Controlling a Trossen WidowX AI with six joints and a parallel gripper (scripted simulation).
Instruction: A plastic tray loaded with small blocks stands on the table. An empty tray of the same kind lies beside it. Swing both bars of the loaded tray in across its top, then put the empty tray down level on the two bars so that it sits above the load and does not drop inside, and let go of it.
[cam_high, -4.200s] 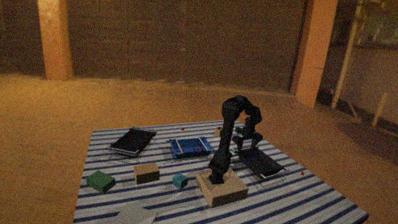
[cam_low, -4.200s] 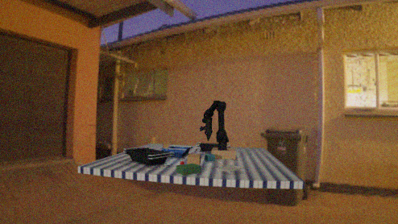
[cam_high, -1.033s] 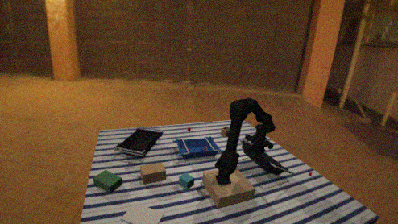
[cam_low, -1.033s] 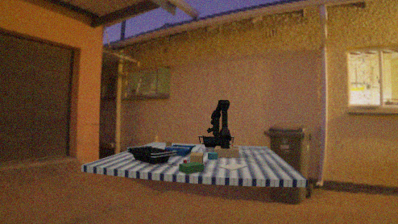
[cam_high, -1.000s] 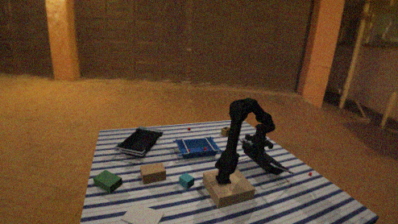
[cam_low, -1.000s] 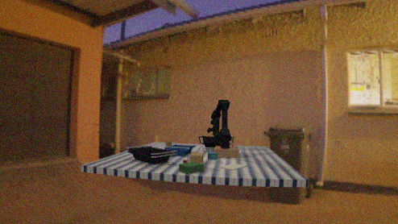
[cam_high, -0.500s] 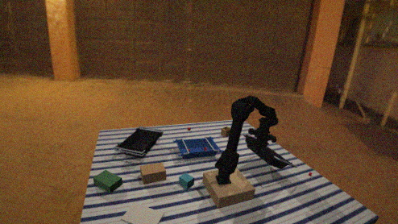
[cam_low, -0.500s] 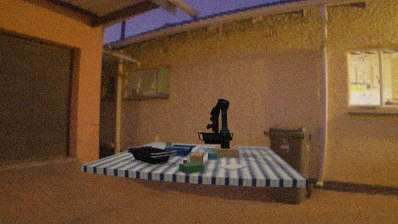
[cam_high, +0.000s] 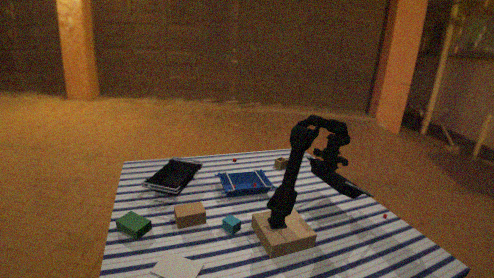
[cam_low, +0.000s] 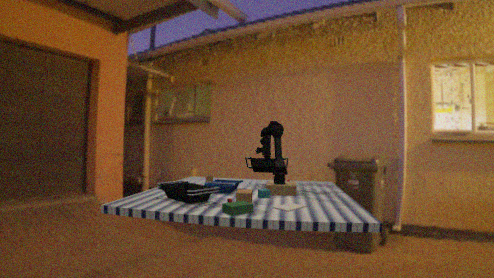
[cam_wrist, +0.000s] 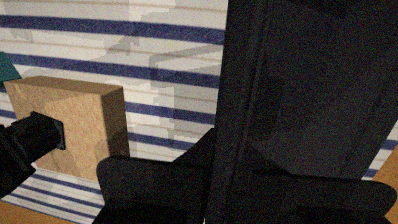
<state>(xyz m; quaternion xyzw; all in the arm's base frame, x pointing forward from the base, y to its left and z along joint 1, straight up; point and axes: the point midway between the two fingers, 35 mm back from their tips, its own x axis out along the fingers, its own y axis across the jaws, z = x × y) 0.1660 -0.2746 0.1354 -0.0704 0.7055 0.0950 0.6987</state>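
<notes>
My gripper tip is 7 cm to the left of the dark tray and 2 cm short of it. Round my gripper tip: teal cube 45 cm to the left, 14 cm below, 11 cm behind; tan block 62 cm to the left, 13 cm below, 5 cm behind; tan box 45 cm ahead, 15 cm below, 7 cm to the left.
</notes>
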